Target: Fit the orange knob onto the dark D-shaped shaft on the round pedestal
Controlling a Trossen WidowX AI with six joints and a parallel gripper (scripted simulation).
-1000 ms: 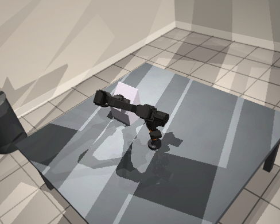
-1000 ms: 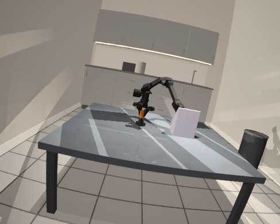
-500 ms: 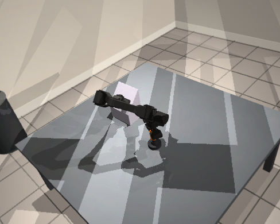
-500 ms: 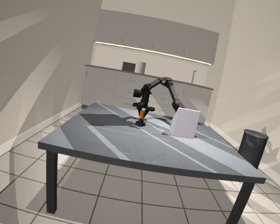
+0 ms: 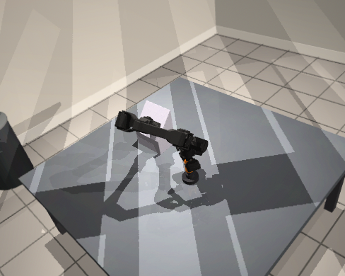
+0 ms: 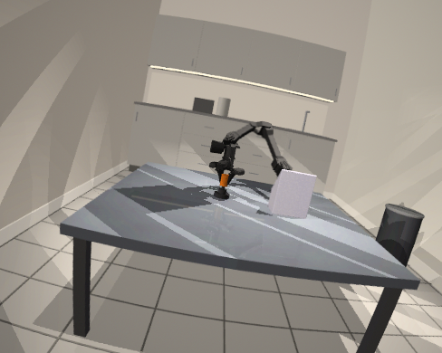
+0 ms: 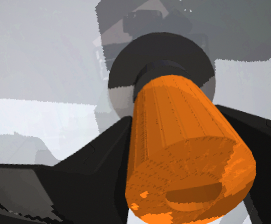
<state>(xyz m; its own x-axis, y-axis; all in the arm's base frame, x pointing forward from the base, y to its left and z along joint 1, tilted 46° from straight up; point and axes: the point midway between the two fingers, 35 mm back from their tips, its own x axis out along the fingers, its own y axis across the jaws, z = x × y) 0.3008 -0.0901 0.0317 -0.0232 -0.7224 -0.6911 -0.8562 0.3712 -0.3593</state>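
Now: the orange knob 2 cm above my gripper tip. The rest, counted from my gripper tip: round dark pedestal (4 cm below).
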